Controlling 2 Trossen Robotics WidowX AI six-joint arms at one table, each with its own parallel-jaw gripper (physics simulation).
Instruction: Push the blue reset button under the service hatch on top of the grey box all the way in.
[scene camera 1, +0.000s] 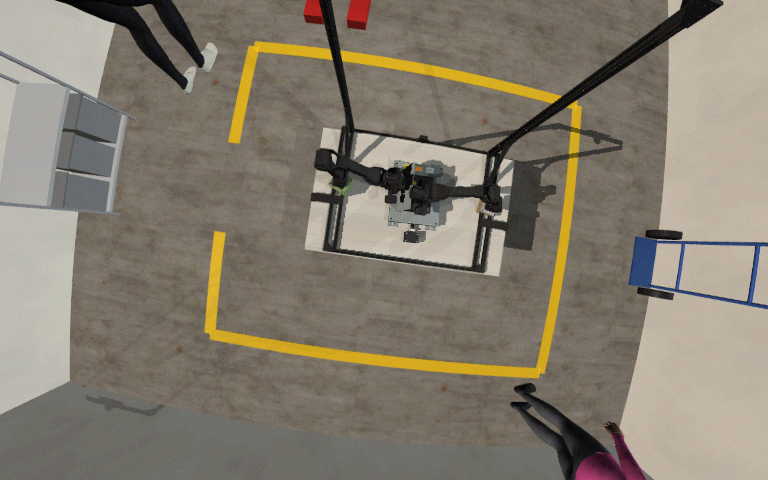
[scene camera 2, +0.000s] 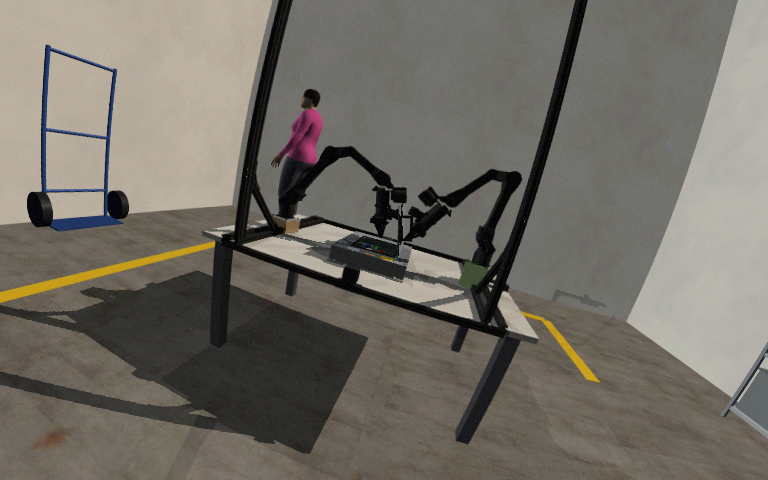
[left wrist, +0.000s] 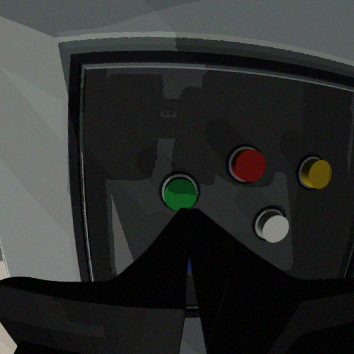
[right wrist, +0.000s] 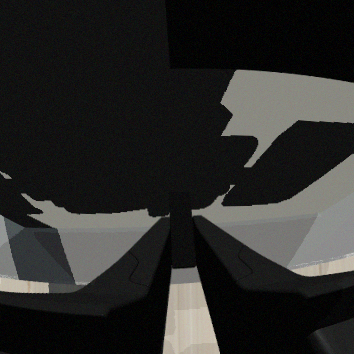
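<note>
The grey box stands on the table. Its service hatch is upright and open. My left gripper is shut and empty, pointing down over the button recess. In the left wrist view its tips overlap the lower edge of the green button. A sliver of the blue button shows between the fingers; the rest is hidden, so its depth cannot be told. My right gripper is shut on the hatch's narrow dark part.
Red, yellow and white buttons stand up beside the green one. A black block adjoins the box's side. The left and right arms are close together over the box. A green block stands by the right arm's base.
</note>
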